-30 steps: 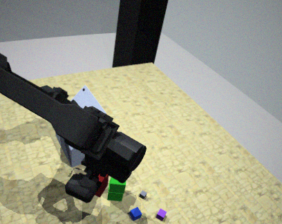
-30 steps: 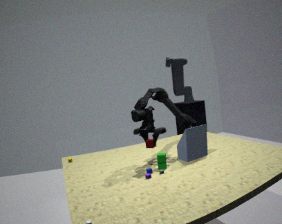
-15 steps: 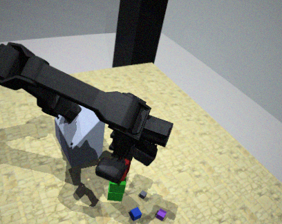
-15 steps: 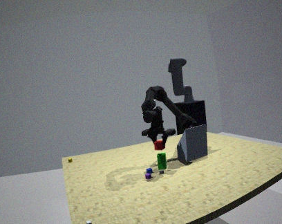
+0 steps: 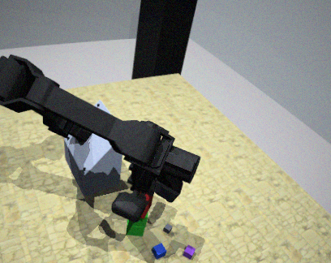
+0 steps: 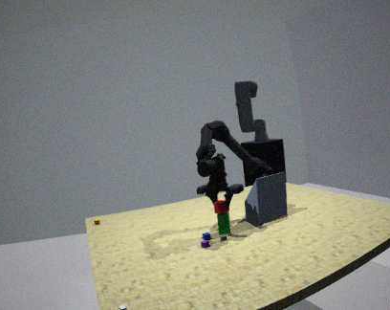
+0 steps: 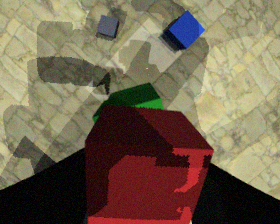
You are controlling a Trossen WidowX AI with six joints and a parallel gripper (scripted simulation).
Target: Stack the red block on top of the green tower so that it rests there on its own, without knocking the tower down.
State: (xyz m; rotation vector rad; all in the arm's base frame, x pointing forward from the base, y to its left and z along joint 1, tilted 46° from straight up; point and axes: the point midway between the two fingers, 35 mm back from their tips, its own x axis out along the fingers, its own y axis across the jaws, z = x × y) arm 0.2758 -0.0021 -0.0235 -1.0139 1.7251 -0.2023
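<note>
Now: the red block 1 cm above my gripper tip. The rest, counted from my gripper tip: purple cube (13 cm ahead, 8 cm to the left, 9 cm below); dark cube (5 cm ahead, 7 cm to the left, 10 cm below); blue cube (9 cm ahead, 1 cm to the left, 9 cm below).
</note>
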